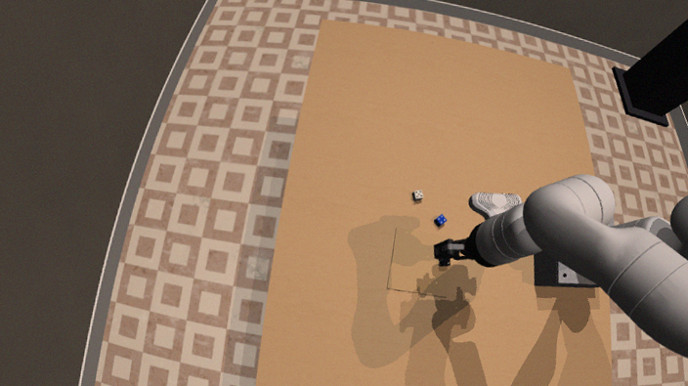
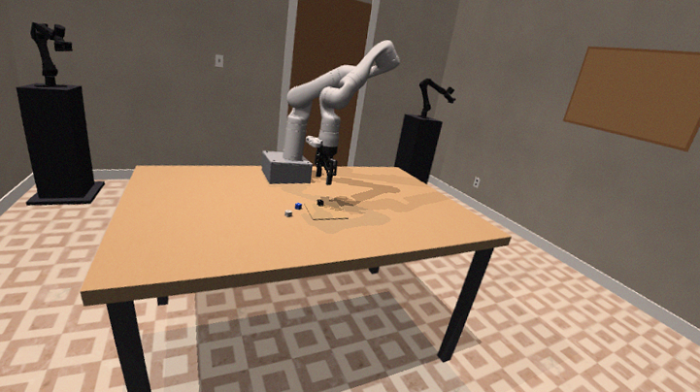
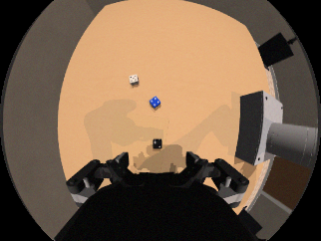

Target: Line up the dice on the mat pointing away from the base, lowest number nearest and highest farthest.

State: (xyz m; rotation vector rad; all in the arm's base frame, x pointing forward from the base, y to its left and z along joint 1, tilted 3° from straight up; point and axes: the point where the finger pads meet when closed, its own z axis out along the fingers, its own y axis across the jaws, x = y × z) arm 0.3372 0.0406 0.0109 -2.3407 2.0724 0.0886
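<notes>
Right now the blue die is 2 cm ahead of my hand, 10 cm to the right of it and 11 cm below it. Also, from my hand: mat 5 cm ahead, 1 cm to the left, 11 cm below; black die 10 cm below; white die 8 cm ahead, 15 cm to the right, 11 cm below.
</notes>
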